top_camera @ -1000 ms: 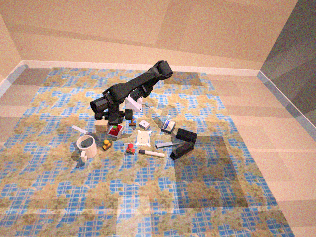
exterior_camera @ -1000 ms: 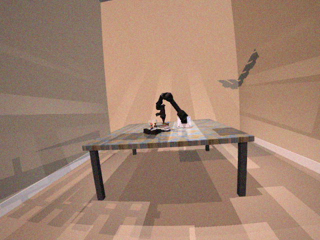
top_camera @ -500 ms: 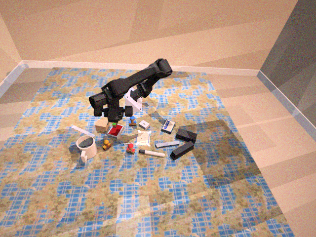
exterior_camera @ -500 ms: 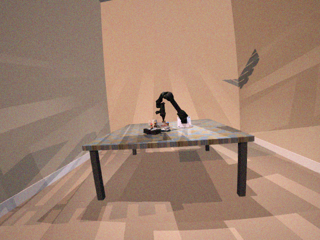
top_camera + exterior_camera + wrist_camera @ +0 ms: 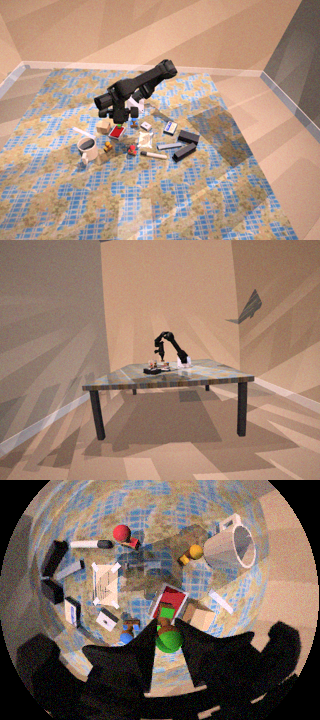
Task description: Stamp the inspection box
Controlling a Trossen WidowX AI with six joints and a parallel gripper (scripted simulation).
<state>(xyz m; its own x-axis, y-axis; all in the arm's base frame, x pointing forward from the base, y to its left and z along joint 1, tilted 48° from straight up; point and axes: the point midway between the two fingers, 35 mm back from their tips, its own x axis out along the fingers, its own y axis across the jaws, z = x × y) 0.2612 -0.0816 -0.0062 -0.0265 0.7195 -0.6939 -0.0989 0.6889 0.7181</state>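
My gripper tip is now 140 mm to the right of the white card, 90 mm above it and 30 mm short of it. From my gripper tip the other things lie so: red ink pad 90 mm below, 20 mm to the right, 10 mm behind; then green-knobbed stamp right at my gripper tip; then wooden block 100 mm to the right, 70 mm below, 30 mm behind.
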